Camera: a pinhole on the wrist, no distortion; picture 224 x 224 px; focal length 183.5 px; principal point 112.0 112.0 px. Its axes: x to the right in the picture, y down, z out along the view. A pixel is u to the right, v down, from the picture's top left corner.
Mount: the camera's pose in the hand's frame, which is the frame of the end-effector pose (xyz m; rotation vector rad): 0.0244 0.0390 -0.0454 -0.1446 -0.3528 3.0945
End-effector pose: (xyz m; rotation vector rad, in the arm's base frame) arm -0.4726 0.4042 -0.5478 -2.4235 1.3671 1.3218
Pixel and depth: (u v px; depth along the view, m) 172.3 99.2 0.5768
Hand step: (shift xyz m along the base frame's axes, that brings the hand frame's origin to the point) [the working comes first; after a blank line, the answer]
In the camera's frame: 0.1895 -0.0402 0.5768

-0.3478 0.3904 -0.1806
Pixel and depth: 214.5 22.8 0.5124
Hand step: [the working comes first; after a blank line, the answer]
In the camera's frame: 0.2862 -0.2491 0.5124

-0.5132 0.3051 -0.0306
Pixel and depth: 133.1 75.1 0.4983
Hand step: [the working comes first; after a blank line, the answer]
In the camera's frame: 0.0573 -0.1002 0.4983

-0.3333 0.2315 -0.2229
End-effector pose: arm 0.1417 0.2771 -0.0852 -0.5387 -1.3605 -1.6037
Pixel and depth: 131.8 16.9 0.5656
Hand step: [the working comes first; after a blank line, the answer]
In the camera's frame: 0.0610 -0.2931 0.5656

0.0812 0.5655 0.1979
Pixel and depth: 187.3 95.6 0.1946
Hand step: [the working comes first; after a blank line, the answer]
In the camera's frame: 0.0799 -0.0174 0.1946

0.0150 0.1578 -0.0105
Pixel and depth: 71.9 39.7 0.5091
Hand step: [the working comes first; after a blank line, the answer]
In the camera's frame: -0.1113 -0.2006 0.5091

-0.0583 0.4410 0.2783
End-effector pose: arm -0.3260 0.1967 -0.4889 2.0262 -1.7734 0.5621
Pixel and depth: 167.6 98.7 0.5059
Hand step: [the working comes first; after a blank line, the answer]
In the camera's frame: 0.1533 -0.0367 0.5059

0.0312 -0.0840 -0.4663
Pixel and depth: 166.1 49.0 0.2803
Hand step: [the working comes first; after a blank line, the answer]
In the camera's frame: 0.0826 -0.0962 0.2803

-0.0717 -0.0682 -0.2459
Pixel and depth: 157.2 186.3 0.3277
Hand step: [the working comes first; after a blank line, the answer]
In the camera's frame: 0.0807 0.1327 0.3277

0.1592 -0.0315 -0.2505
